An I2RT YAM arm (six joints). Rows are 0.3 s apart.
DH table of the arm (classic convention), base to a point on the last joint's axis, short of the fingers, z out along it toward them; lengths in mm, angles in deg. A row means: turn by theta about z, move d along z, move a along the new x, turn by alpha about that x. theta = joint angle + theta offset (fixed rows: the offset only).
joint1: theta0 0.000  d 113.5  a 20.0  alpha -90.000
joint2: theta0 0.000  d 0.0  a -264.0  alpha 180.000
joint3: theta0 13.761  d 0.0  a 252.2  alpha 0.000
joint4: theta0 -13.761  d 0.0  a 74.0  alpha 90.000
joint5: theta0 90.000  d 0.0  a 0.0  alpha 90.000
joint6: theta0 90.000  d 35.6  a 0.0  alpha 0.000
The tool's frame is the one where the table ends.
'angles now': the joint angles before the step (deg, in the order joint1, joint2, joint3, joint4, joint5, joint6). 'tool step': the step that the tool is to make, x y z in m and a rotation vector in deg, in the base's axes. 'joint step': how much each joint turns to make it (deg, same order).
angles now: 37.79 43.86 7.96 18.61 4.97 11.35
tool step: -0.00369 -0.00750 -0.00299 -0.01 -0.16 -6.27
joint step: 0.02 -3.27 -1.26 -2.14 6.03 1.79
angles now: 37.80 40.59 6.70 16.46 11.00 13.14
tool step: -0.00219 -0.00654 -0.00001 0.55 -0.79 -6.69
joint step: 0.01 -2.79 -0.67 -1.64 6.42 1.99
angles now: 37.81 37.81 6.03 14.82 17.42 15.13
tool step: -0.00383 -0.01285 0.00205 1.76 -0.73 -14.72
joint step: -0.01 -4.81 -0.01 -5.54 13.77 5.78
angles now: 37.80 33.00 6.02 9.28 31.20 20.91
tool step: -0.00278 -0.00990 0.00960 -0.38 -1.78 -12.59
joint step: 0.00 -3.12 1.92 -5.84 12.40 3.25
